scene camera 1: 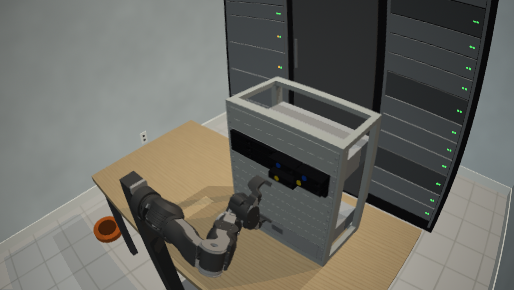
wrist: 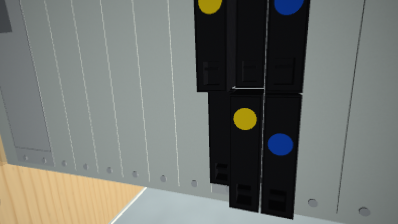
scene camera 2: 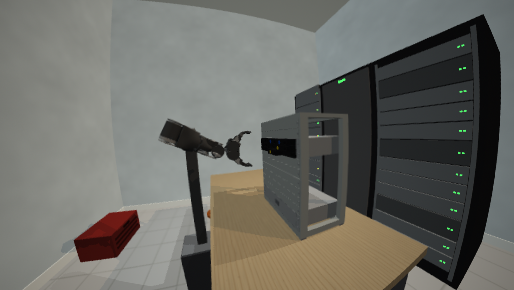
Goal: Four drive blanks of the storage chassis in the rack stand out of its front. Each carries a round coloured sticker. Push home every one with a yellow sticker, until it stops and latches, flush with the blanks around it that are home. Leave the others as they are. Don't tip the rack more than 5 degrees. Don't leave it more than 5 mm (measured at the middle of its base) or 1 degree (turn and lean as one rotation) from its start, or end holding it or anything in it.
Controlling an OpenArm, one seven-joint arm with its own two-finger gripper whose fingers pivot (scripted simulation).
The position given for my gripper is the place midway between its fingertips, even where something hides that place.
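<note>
I can see my gripper (scene camera 1: 265, 199), and an arm post (scene camera 2: 191, 157) is there for me to see as well.
</note>
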